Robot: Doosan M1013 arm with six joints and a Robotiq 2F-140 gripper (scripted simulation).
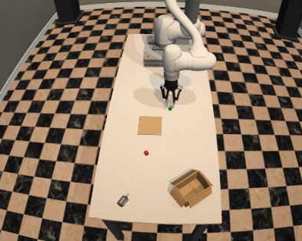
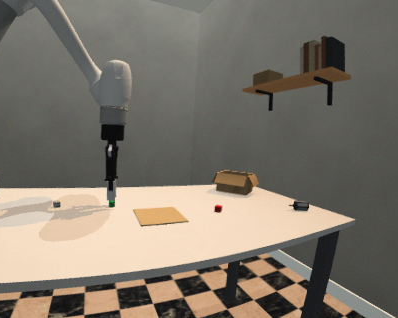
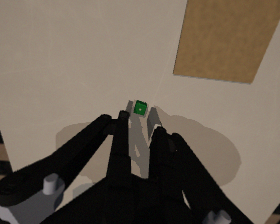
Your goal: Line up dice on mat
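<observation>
My gripper is now 50 mm above the green die. Also, from my hand: red die: 350 mm ahead, 90 mm to the right, 50 mm below; white die: 180 mm behind, 50 mm below; tan mat: 150 mm ahead, 110 mm to the right, 60 mm below.
</observation>
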